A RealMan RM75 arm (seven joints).
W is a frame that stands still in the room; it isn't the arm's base.
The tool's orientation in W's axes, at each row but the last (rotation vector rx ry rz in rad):
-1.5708, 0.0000, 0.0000
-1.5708, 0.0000, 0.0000
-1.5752, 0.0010, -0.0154
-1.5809, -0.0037, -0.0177
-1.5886, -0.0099, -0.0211
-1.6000, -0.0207, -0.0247
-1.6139, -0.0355, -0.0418
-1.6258, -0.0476, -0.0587
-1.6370, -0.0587, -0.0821
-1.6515, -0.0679, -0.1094
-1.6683, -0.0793, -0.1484
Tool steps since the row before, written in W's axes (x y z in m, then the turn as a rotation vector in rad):
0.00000, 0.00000, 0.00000, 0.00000, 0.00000, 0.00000
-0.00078, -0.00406, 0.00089, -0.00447, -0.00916, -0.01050
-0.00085, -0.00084, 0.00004, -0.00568, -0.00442, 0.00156
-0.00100, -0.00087, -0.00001, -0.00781, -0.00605, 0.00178
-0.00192, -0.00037, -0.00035, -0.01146, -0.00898, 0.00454
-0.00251, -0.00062, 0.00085, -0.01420, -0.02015, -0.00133
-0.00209, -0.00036, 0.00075, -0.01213, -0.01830, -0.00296
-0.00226, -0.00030, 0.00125, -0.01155, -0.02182, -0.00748
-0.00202, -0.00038, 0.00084, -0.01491, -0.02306, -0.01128
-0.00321, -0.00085, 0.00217, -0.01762, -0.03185, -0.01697
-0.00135, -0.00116, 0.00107, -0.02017, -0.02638, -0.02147
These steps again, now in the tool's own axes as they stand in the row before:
0.00000, 0.00000, 0.00000, 0.00000, 0.00000, 0.00000
-0.00078, -0.00089, -0.00406, -0.00447, 0.01050, -0.00916
-0.00084, -0.00004, -0.00085, -0.00562, -0.00159, -0.00449
-0.00099, 0.00001, -0.00088, -0.00773, -0.00182, -0.00614
-0.00192, 0.00032, -0.00038, -0.01131, -0.00460, -0.00914
-0.00248, -0.00090, -0.00065, -0.01419, 0.00151, -0.02014
-0.00205, -0.00083, -0.00040, -0.01221, 0.00316, -0.01822
-0.00217, -0.00138, -0.00039, -0.01191, 0.00790, -0.02147
-0.00193, -0.00099, -0.00047, -0.01558, 0.01146, -0.02252
-0.00293, -0.00243, -0.00112, -0.01873, 0.01753, -0.03090
-0.00114, -0.00112, -0.00132, -0.02210, 0.02104, -0.02515

